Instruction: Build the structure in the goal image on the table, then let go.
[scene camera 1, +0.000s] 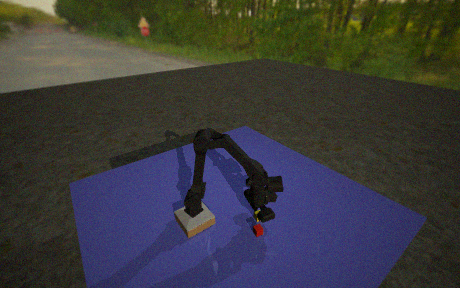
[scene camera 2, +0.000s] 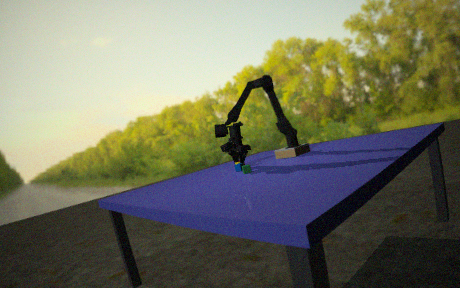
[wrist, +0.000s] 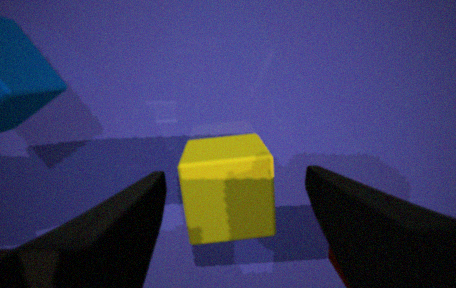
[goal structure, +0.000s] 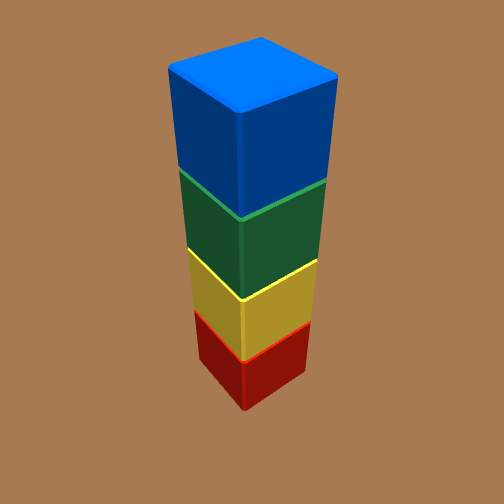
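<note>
A yellow cube (scene camera 1: 257, 215) (wrist: 227, 200) shows upright between my finger tips in the wrist view, with a gap on each side. My gripper (scene camera 1: 258, 212) (scene camera 2: 240, 161) (wrist: 236, 178) is open, pointing down close over the cubes. A red cube (scene camera 1: 258, 230) lies on the table near the yellow one, apart from it; a red sliver shows behind the right finger in the wrist view. A blue cube (scene camera 2: 238, 168) (wrist: 27, 70) is at the upper left of the wrist view. A green cube (scene camera 2: 246, 169) shows beside the blue cube in scene camera 2. Blue and green are hidden in scene camera 1.
The blue-violet table top (scene camera 1: 325, 220) (scene camera 2: 210, 200) carries the arm's base block (scene camera 1: 196, 221) (scene camera 2: 292, 151), to the left of the cubes in scene camera 1 and to their right in scene camera 2. The arm's shadows fall across the table.
</note>
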